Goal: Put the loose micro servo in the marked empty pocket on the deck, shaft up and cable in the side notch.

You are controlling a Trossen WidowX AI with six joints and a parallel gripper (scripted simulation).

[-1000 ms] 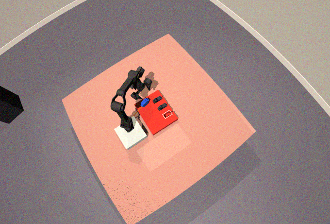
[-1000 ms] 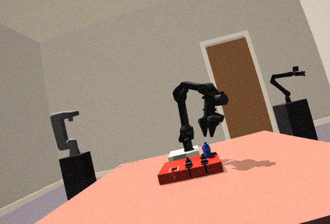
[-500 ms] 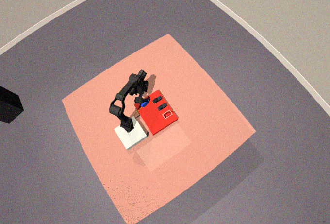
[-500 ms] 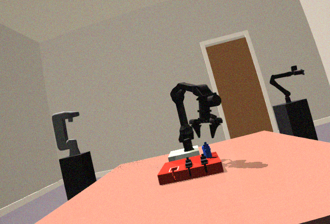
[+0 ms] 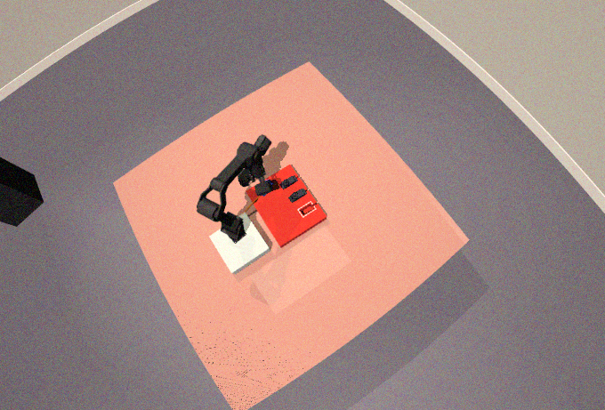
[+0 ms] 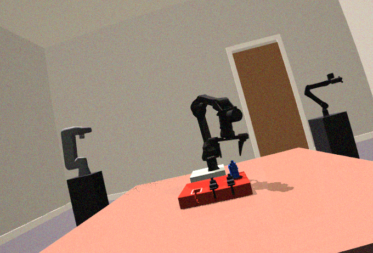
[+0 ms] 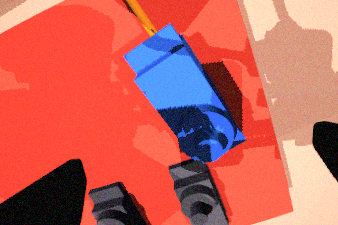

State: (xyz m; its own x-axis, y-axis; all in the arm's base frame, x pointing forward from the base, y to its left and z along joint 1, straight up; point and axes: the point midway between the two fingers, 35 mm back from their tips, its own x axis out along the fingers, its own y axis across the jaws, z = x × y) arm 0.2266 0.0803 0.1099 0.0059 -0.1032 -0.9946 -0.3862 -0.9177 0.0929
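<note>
Right now the red deck is 20 mm behind my gripper tip, 100 mm to the right of it and 120 mm below it.
</note>
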